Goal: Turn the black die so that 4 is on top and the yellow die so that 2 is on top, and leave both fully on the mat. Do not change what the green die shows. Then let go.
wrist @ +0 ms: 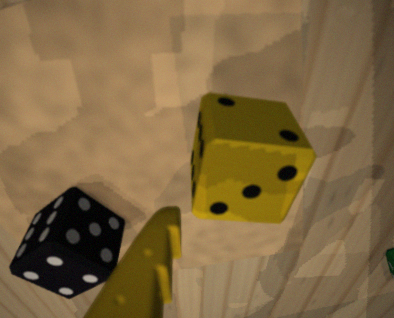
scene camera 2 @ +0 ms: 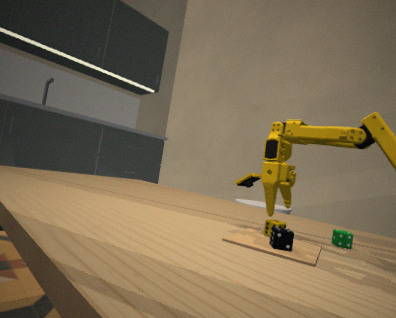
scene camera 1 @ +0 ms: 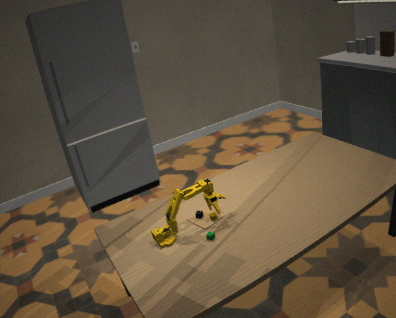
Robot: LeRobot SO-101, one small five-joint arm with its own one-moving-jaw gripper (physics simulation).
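Observation:
The black die [scene camera 1: 199,214] [scene camera 2: 281,239] [wrist: 67,245] sits on the mat [scene camera 1: 203,224] [scene camera 2: 306,253] [wrist: 120,125] with 4 on top; 5 and 6 show on its sides in the wrist view. The yellow die [scene camera 1: 213,216] [scene camera 2: 272,226] [wrist: 250,160] sits near the mat's edge with 3 on top; 2 and 6 show on its sides. The green die [scene camera 1: 210,235] [scene camera 2: 342,238] [wrist: 390,261] is off the mat; its top number is too small to read. My gripper [scene camera 1: 215,210] [scene camera 2: 279,211] is open and empty above the dice. One notched jaw shows in the wrist view, between the black and yellow dice.
The wooden table [scene camera 1: 280,200] [scene camera 2: 125,225] bears the mat, the dice and the arm's base [scene camera 1: 164,236]. A fridge [scene camera 1: 100,100] and a counter [scene camera 1: 355,100] stand beyond the table. In scene camera 2, a pale, thin object [scene camera 2: 250,202] shows behind the gripper.

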